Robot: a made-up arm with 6 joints.
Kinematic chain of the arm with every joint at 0, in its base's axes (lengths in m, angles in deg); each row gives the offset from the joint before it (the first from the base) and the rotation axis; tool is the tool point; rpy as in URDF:
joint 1: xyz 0 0 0.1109 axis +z
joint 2: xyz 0 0 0 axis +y
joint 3: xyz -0.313 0 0.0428 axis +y
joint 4: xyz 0.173 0 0.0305 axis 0.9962 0 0.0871
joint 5: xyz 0 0 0 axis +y
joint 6: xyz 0.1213 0 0.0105 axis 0.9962 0 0.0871
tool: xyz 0 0 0 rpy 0 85 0
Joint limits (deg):
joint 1: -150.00..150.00
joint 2: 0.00..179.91
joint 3: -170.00..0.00
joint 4: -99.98..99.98
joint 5: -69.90..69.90
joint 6: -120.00..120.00
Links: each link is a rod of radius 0.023 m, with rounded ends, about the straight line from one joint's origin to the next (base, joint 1, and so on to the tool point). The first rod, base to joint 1, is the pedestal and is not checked.
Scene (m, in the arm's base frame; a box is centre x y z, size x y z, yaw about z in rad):
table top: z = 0
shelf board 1: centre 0 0.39 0.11 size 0.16 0.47 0.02 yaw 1.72
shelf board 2: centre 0 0.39 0.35 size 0.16 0.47 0.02 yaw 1.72
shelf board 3: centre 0 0.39 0.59 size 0.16 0.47 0.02 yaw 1.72
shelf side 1: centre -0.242 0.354 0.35 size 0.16 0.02 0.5 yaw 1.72
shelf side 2: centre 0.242 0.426 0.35 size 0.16 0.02 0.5 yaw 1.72
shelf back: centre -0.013 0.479 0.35 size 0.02 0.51 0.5 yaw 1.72
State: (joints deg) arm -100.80 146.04 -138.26 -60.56 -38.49 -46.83
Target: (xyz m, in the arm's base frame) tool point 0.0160 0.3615 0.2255
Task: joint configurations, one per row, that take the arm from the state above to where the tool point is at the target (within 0.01 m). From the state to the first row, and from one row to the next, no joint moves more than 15 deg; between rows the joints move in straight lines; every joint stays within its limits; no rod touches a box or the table.
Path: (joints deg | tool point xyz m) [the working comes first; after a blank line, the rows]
Joints at the target: 69.11 117.22 -68.97 -94.59 -69.90 -46.83
Straight joint move there: touches shelf side 2.

1: -86.96 141.76 -128.88 -64.14 -41.35 -46.83 | 0.1010 -0.5386 0.2844
2: -73.12 137.48 -119.51 -67.73 -44.20 -46.83 | 0.2278 -0.4805 0.2782
3: -59.29 133.20 -110.13 -71.31 -47.06 -46.83 | 0.3301 -0.3905 0.2714
4: -45.45 128.91 -100.76 -74.89 -49.91 -46.83 | 0.3997 -0.2780 0.2643
5: -31.61 124.63 -91.38 -78.48 -52.77 -46.83 | 0.4318 -0.1543 0.2569
6: -17.77 120.35 -82.00 -82.06 -55.62 -46.83 | 0.4254 -0.0319 0.2497
7: -3.94 116.07 -72.63 -85.65 -58.48 -46.83 | 0.3836 0.0773 0.2430
8: 9.90 111.79 -63.25 -89.23 -61.33 -46.83 | 0.3134 0.1631 0.2369
9: 23.74 107.51 -53.87 -92.81 -64.19 -46.83 | 0.2243 0.2182 0.2319
10: 37.58 103.23 -44.50 -96.40 -67.04 -46.83 | 0.1280 0.2390 0.2280
11: 51.42 98.94 -35.12 -99.98 -69.90 -46.83 | 0.0363 0.2261 0.2255
12: 57.32 105.04 -46.40 -98.18 -69.90 -46.83 | 0.0400 0.2718 0.2268
13: 63.21 111.13 -57.69 -96.39 -69.90 -46.83 | 0.0332 0.3178 0.2268
14: 69.11 117.22 -68.97 -94.59 -69.90 -46.83 | 0.0160 0.3615 0.2255

